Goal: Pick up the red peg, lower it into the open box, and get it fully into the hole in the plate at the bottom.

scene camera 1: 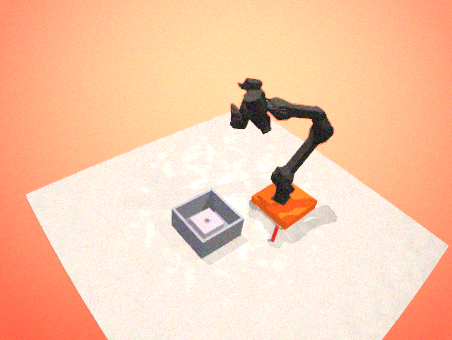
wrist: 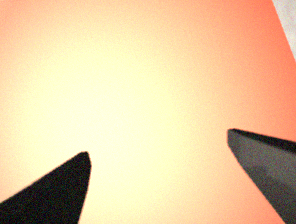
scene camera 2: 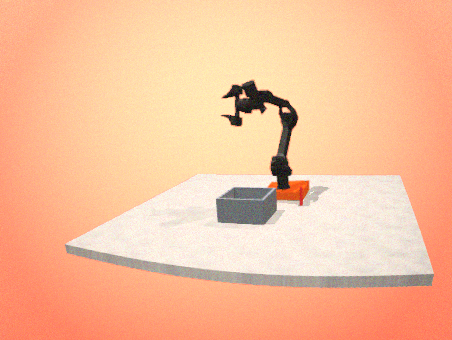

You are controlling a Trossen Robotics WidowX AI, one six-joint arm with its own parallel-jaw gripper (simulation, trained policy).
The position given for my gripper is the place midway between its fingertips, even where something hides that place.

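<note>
There is my gripper, which I see at its spot (wrist: 159, 147). I can also see a grey box (scene camera 1: 233, 222), (scene camera 2: 242, 205), although in the wrist view the box is out of frame.
</note>
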